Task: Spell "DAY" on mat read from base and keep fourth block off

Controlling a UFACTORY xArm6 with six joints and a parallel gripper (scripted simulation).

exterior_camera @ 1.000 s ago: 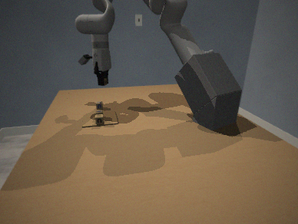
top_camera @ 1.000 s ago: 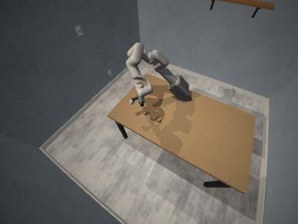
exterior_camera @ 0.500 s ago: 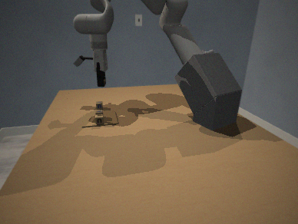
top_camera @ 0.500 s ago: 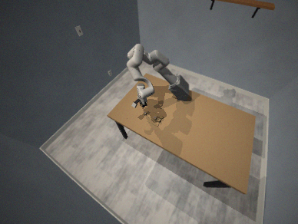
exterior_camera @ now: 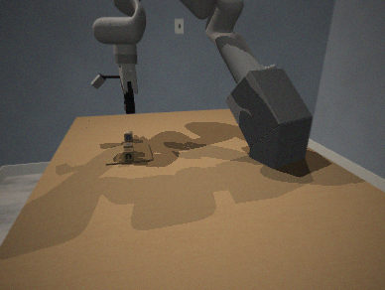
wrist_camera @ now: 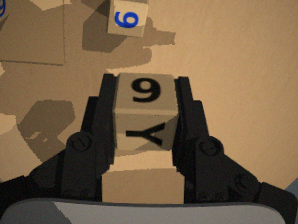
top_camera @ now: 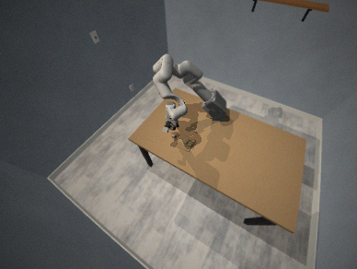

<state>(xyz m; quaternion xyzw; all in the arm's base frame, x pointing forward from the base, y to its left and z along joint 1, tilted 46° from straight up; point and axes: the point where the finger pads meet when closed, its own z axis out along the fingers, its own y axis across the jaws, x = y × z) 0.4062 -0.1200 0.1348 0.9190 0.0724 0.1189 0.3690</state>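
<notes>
The thin tan mat is 15 cm to the left of my hand, 12 cm below it and 2 cm ahead of it.
</notes>
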